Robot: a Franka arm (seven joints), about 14 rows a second.
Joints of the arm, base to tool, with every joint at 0 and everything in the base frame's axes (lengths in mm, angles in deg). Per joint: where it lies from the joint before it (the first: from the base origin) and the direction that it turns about. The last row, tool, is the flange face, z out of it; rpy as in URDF.
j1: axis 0 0 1 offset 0 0 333
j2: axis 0 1 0 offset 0 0 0
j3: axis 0 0 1 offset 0 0 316
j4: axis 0 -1 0 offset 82.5 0 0
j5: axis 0 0 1 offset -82.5 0 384
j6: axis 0 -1 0 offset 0 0 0
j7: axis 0 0 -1 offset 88 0 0
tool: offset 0 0 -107 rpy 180 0 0
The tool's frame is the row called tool.
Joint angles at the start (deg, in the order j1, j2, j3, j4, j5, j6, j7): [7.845, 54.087, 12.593, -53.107, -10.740, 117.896, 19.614]
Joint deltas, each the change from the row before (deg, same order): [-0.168, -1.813, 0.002, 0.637, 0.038, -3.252, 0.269]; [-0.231, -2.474, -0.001, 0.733, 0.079, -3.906, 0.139]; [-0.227, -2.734, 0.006, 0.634, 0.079, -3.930, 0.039]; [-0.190, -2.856, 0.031, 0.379, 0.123, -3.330, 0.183]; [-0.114, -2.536, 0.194, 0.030, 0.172, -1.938, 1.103]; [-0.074, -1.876, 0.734, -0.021, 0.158, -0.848, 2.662]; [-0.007, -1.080, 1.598, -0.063, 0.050, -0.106, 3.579]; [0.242, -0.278, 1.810, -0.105, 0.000, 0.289, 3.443]
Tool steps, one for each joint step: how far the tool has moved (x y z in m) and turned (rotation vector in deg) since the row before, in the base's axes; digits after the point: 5 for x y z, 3 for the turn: [-0.00322, -0.00449, 0.02454, -0.518, 0.715, -0.569]; [-0.00551, -0.00596, 0.03316, -0.580, 0.599, -0.554]; [-0.00794, -0.00601, 0.03554, -0.573, 0.460, -0.450]; [-0.00976, -0.00491, 0.03568, -0.351, 0.031, -0.504]; [-0.00949, -0.00155, 0.03063, 0.234, -0.604, -1.129]; [-0.00836, 0.00389, 0.02366, 1.079, -0.857, -2.157]; [-0.00747, 0.01191, 0.01510, 1.827, -0.617, -2.268]; [-0.00599, 0.01705, 0.00551, 1.914, -0.075, -1.687]
